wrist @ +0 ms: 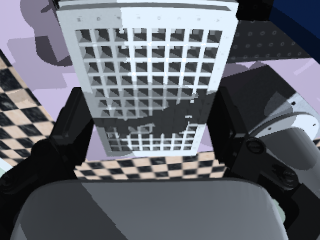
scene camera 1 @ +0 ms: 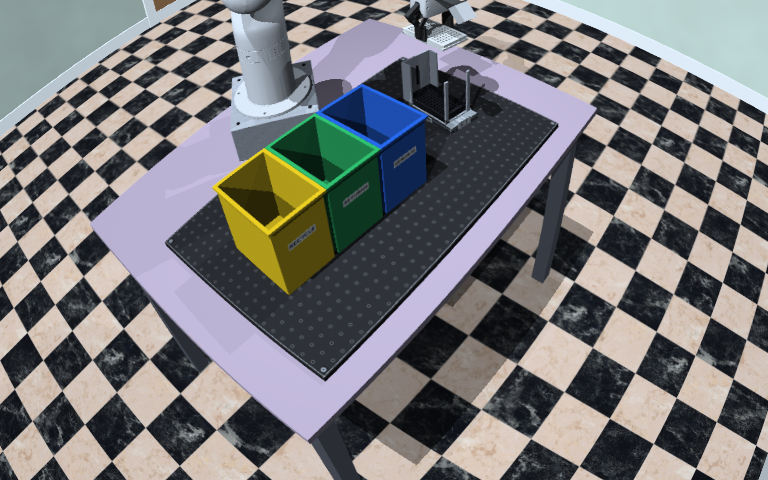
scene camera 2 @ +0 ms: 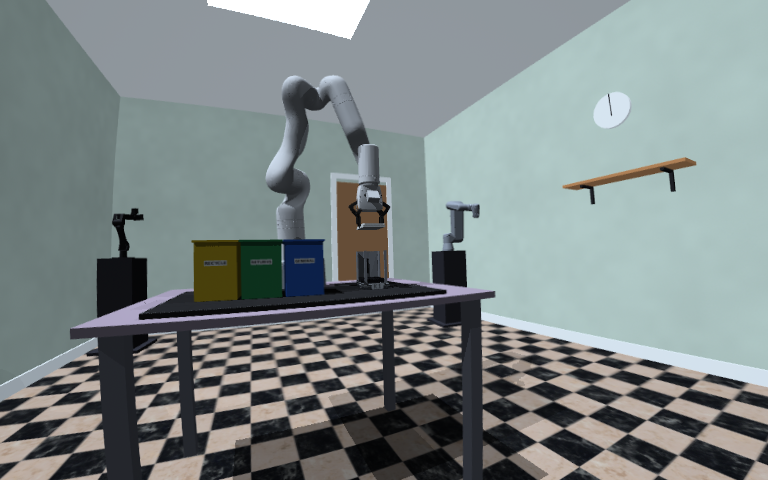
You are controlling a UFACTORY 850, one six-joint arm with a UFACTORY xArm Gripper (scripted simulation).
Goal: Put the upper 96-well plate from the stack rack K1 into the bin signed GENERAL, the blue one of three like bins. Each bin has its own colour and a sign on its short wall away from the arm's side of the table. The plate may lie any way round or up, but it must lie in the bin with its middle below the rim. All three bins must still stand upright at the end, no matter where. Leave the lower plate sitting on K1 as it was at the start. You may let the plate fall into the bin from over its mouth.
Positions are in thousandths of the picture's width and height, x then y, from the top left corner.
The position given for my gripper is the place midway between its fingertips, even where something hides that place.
Observation:
In view: my gripper (scene camera 2: 482,472), a blue bin (scene camera 1: 524,347), a green bin (scene camera 1: 460,424) and a yellow bin (scene camera 1: 360,405).
The blue bin is seen too in scene camera 2 (scene camera 2: 396,566). The green bin is seen too in scene camera 2 (scene camera 2: 340,547). My gripper also shows in the wrist view (wrist: 470,427). The wrist view misses the green bin: it is out of frame. The wrist view misses the yellow bin: it is out of frame.

